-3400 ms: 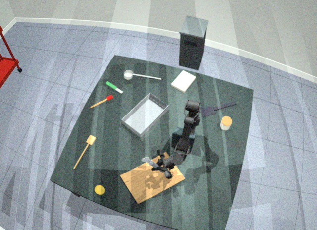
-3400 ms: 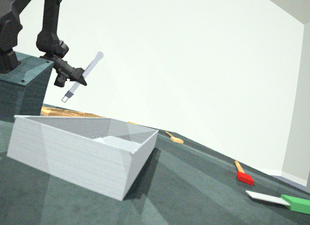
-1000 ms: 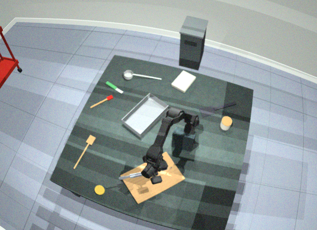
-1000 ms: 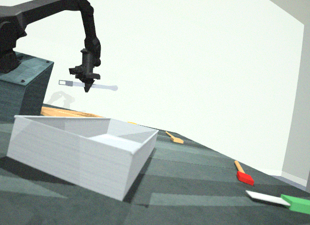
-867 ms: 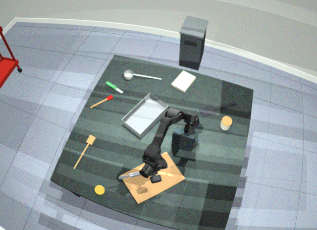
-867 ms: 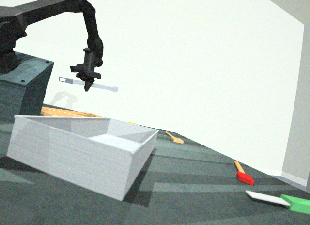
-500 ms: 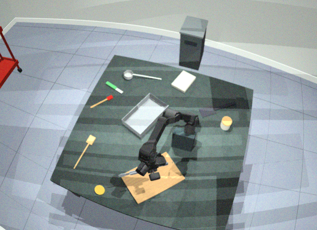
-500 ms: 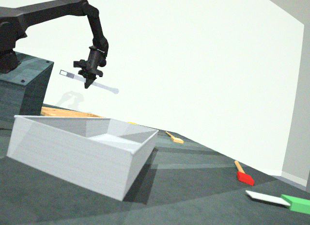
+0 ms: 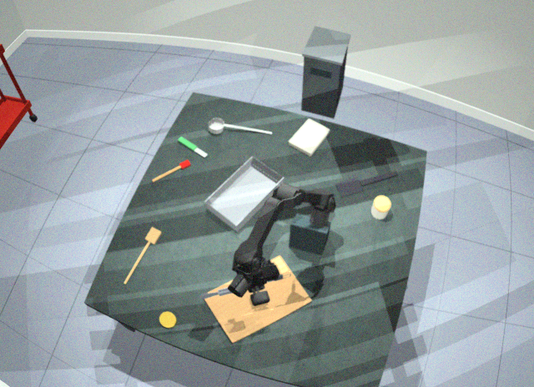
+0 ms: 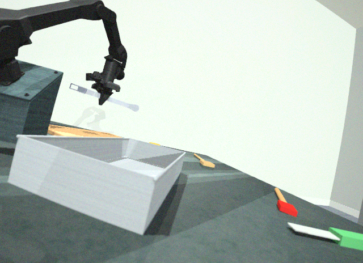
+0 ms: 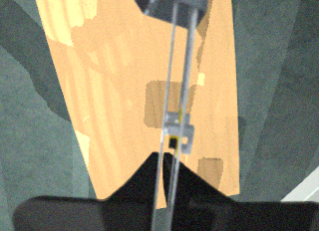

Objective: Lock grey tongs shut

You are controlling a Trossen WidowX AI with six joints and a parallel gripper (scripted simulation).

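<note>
My gripper tip is 3 cm past the yellow lock piece, 2 cm to the left of it and 4 cm below it. Round my gripper tip: dark spatula 33 cm behind, 66 cm to the right, 14 cm below; roasting tin 18 cm ahead, 45 cm to the right, 12 cm below; wooden board 14 cm below.
</note>
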